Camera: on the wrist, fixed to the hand. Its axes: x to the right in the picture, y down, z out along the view.
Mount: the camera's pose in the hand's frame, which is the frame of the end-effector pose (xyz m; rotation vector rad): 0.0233 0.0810 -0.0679 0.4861 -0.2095 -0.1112
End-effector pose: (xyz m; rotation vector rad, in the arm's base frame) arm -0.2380 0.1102 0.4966 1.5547 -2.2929 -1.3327
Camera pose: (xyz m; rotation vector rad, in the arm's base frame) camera -0.2749 0.0596 0.5849 -1.3808 2.2432 0.8227
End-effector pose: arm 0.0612 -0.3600 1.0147 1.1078 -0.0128 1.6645
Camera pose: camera -0.0440 -0.3414 1.0319 1.6137 0.3284 1.4814
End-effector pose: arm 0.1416 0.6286 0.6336 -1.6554 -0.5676 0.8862
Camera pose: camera 0.2030 0.5840 0.5565 -1.0917 -0.5293 1.0279
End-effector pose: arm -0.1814 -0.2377 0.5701 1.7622 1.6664 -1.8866
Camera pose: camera -0.0904 -0.2096 0.5188 -1.3961 -1.2036 2.3381
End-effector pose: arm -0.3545 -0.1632 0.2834 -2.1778 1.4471 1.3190
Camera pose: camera -0.3805 -0.2585 0.3276 -1.7250 1.3677 0.9928
